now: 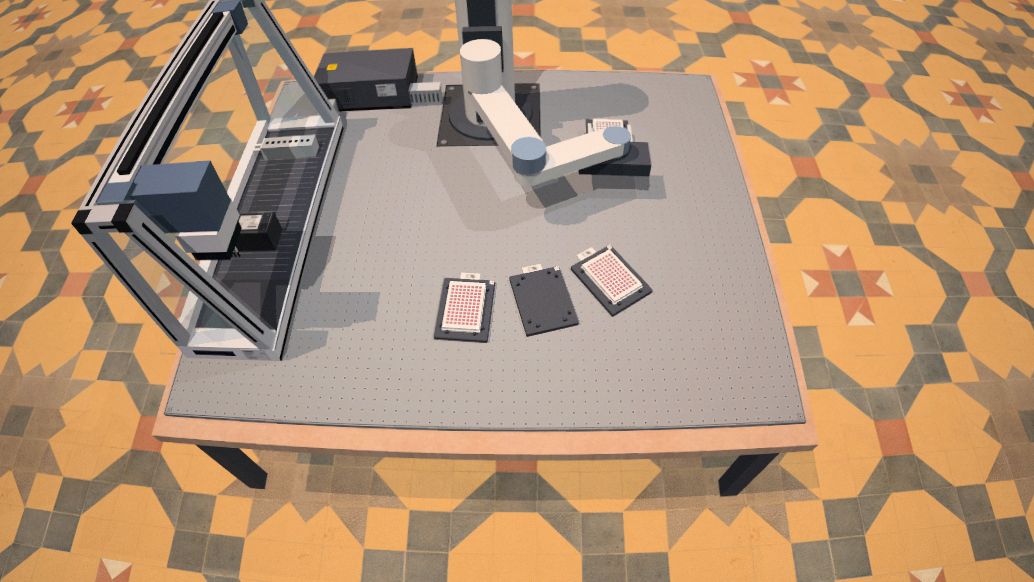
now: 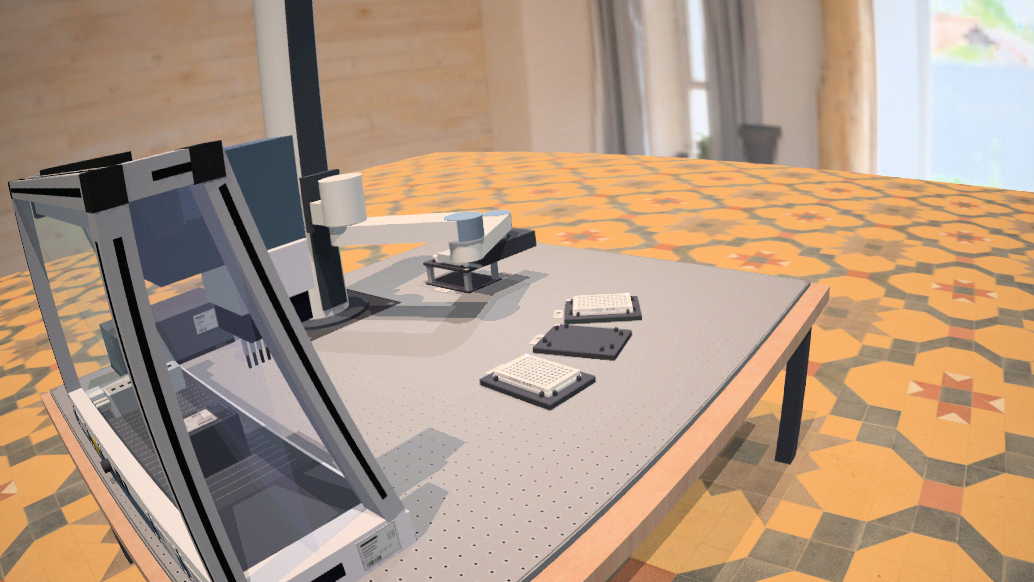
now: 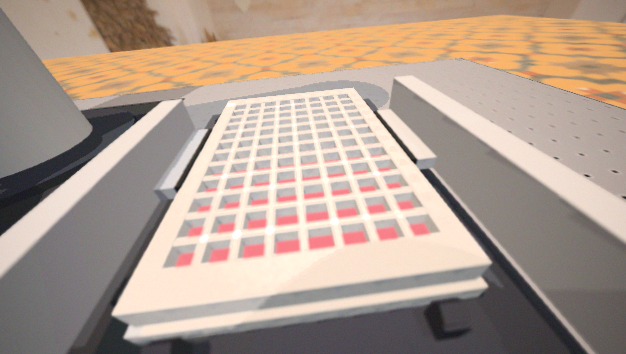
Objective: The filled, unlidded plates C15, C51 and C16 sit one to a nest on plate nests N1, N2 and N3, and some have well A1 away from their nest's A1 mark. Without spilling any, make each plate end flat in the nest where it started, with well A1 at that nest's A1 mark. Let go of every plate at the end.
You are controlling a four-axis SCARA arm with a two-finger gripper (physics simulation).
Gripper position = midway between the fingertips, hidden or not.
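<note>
You'd see the gripper point(image 1: 608, 126) in image 1, and it's in image 2 as well, the gripper point(image 2: 453, 251). There's a nest N2 point(image 1: 542, 298), and image 2 shows the nest N2 point(image 2: 575, 341) too. A nest N3 point(image 2: 549, 403) is in view, and so is a nest N1 point(image 2: 636, 315).
</note>
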